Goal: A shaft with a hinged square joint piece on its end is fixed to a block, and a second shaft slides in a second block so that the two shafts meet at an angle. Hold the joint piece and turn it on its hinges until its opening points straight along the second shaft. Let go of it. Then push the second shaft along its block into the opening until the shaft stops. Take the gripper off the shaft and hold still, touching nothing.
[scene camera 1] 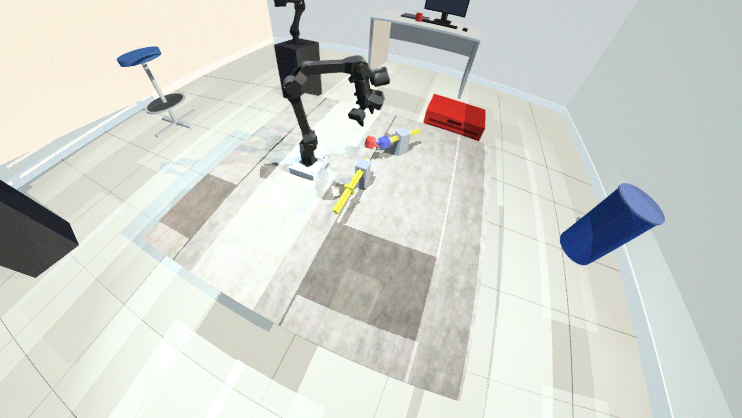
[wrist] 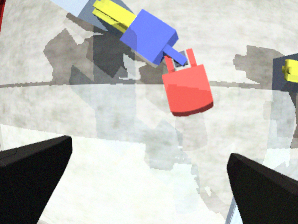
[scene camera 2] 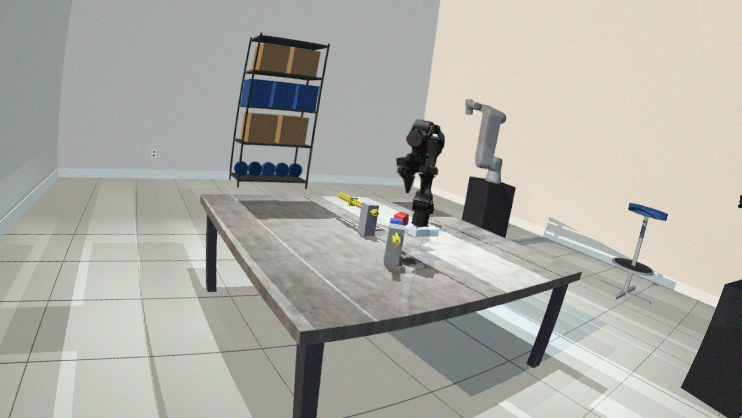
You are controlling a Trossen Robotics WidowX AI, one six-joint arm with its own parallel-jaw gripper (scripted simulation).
Path:
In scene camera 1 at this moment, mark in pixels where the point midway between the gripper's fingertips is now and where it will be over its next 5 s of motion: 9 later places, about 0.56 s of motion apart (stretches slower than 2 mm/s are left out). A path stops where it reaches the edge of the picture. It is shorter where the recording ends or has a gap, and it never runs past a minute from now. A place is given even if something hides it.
My gripper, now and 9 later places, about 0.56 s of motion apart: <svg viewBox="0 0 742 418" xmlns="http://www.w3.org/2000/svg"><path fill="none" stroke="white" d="M367 120L352 125L352 133L353 141L364 142L365 146L365 148L365 150L367 153L370 155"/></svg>

